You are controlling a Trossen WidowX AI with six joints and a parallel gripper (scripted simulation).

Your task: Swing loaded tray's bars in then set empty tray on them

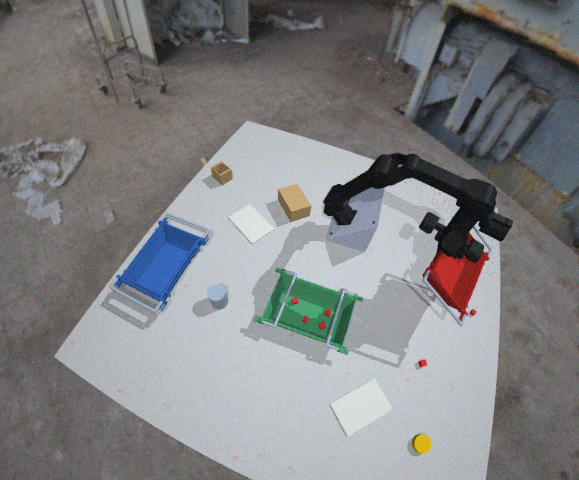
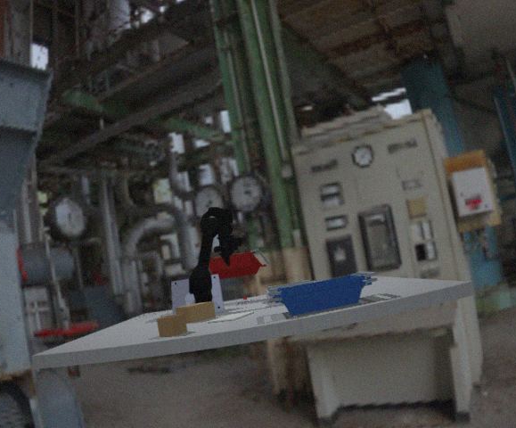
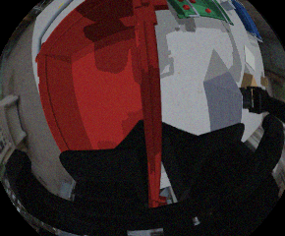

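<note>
My gripper tip is 70 mm to the right of the red tray and 10 mm short of it. Round my gripper tip: grey cylinder (530 mm to the right, 390 mm ahead, 150 mm below); yellow disc (480 mm ahead, 180 mm to the left, 180 mm below).
</note>
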